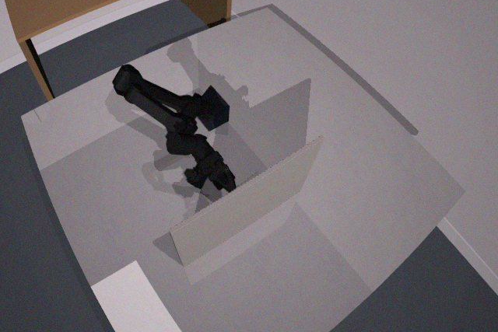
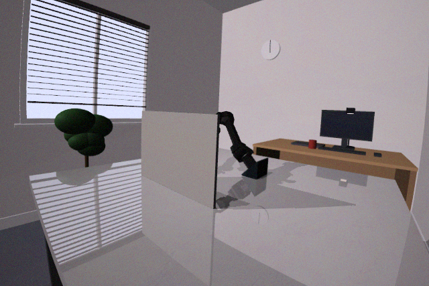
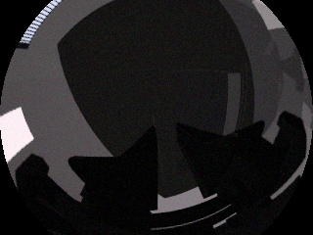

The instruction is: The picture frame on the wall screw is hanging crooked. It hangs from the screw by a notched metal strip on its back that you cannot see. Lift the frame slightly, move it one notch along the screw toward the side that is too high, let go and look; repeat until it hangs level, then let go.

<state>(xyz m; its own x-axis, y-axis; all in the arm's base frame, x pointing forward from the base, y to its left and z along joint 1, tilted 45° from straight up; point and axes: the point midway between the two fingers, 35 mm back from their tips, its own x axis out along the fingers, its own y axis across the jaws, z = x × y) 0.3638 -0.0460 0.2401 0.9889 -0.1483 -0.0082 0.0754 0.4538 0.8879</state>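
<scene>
My gripper tip is now 5 cm above the picture frame, 2 cm to the right of it and 1 cm short of it. From my gripper tip the other things lie so: beige wall panel 6 cm below, 2 cm to the left, 2 cm ahead.
</scene>
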